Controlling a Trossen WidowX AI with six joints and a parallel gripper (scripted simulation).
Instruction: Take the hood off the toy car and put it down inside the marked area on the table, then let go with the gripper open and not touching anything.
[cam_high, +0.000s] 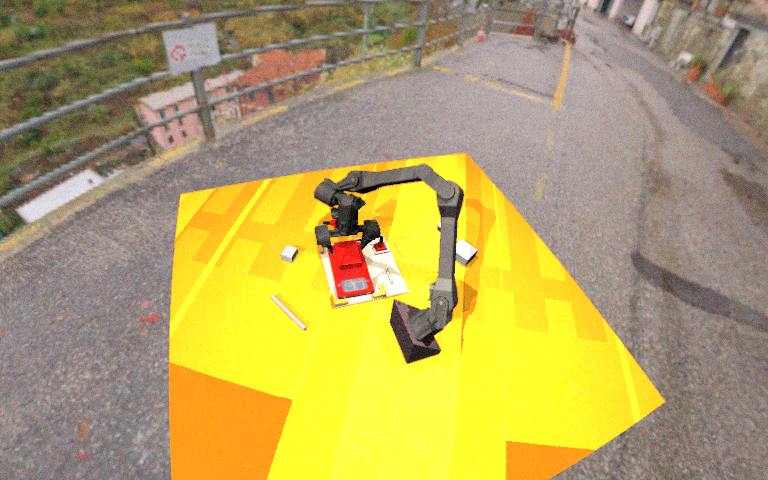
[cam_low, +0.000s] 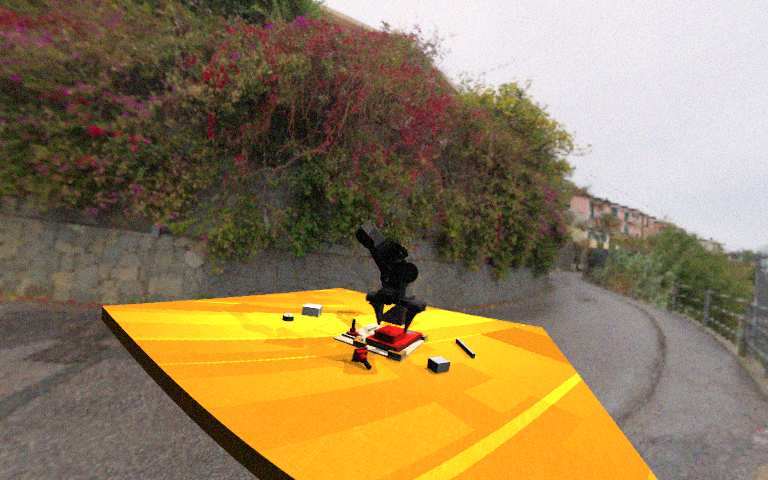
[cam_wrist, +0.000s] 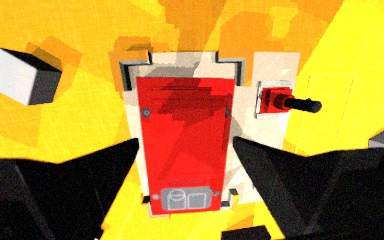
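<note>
The red hood lies 1 cm below my gripper tip. The rest, counted from my gripper tip: white base plate 4 cm below, 3 cm behind, 2 cm to the right; then black wheel 38 cm to the right, 6 cm ahead, 5 cm below; then grey rod 21 cm to the left, 14 cm behind, 5 cm below.
</note>
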